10 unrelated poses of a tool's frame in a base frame.
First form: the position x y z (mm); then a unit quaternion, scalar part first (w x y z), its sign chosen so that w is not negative.
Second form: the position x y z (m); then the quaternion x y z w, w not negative. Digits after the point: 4 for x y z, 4 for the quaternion.
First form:
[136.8 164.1 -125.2 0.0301 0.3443 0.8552 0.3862]
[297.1 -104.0 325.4 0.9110 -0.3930 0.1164 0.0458]
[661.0 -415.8 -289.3 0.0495 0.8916 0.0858 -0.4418]
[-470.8 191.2 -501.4 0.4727 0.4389 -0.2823 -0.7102]
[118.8 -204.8 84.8 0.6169 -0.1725 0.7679 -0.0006]
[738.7 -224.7 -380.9 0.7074 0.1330 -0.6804 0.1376]
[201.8 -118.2 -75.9 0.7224 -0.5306 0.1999 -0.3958]
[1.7 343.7 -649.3 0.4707 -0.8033 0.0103 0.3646]
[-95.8 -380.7 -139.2 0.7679 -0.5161 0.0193 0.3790]
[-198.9 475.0 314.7 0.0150 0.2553 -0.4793 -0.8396]
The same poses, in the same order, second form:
[0.1368 0.1641 -0.1252 0.3443 0.8552 0.3862 0.0301]
[0.2971 -0.1040 0.3254 -0.3930 0.1164 0.0458 0.9110]
[0.6610 -0.4158 -0.2893 0.8916 0.0858 -0.4418 0.0495]
[-0.4708 0.1912 -0.5014 0.4389 -0.2823 -0.7102 0.4727]
[0.1188 -0.2048 0.0848 -0.1725 0.7679 -0.0006 0.6169]
[0.7387 -0.2247 -0.3809 0.1330 -0.6804 0.1376 0.7074]
[0.2018 -0.1182 -0.0759 -0.5306 0.1999 -0.3958 0.7224]
[0.0017 0.3437 -0.6493 -0.8033 0.0103 0.3646 0.4707]
[-0.0958 -0.3807 -0.1392 -0.5161 0.0193 0.3790 0.7679]
[-0.1989 0.4750 0.3147 0.2553 -0.4793 -0.8396 0.0150]

